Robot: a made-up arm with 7 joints. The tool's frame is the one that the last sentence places.
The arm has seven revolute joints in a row. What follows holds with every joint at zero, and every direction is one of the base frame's.
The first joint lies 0.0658 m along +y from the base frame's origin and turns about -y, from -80 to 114.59 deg.
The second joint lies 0.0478 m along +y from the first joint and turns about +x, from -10 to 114.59 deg.
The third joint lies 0.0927 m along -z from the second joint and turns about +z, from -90 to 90 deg.
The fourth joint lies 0.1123 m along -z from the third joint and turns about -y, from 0 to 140 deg.
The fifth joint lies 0.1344 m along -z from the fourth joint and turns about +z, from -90 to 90 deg.
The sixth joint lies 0.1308 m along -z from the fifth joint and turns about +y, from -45 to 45 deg.
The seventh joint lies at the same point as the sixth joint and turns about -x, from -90 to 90 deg.
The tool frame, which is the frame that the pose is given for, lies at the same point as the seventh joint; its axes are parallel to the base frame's.
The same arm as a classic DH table. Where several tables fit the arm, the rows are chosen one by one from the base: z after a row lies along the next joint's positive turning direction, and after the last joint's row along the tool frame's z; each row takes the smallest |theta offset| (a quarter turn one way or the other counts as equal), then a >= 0, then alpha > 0; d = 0 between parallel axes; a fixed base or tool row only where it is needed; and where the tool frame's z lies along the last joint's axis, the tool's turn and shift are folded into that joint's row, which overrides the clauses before.
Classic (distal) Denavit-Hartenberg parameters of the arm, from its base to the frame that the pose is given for. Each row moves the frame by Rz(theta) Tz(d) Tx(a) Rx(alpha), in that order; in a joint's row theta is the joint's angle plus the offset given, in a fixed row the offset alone. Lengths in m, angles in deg.
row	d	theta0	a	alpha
base (fixed)	0	0	0	90
joint 1	-0.1136	90	0	90
joint 2	0	90	0	90
joint 3	-0.205	90	0	90
joint 4	0	0	0	-90
joint 5	-0.2652	0	0	-90
joint 6	0	-90	0	90
joint 7	0	90	0	90
tool (fixed)	0	-90	0	0
Joint limits (deg, base to tool): -80..114.59 -10..114.59 -90..90 0..140 -90..90 -45..45 -90..90

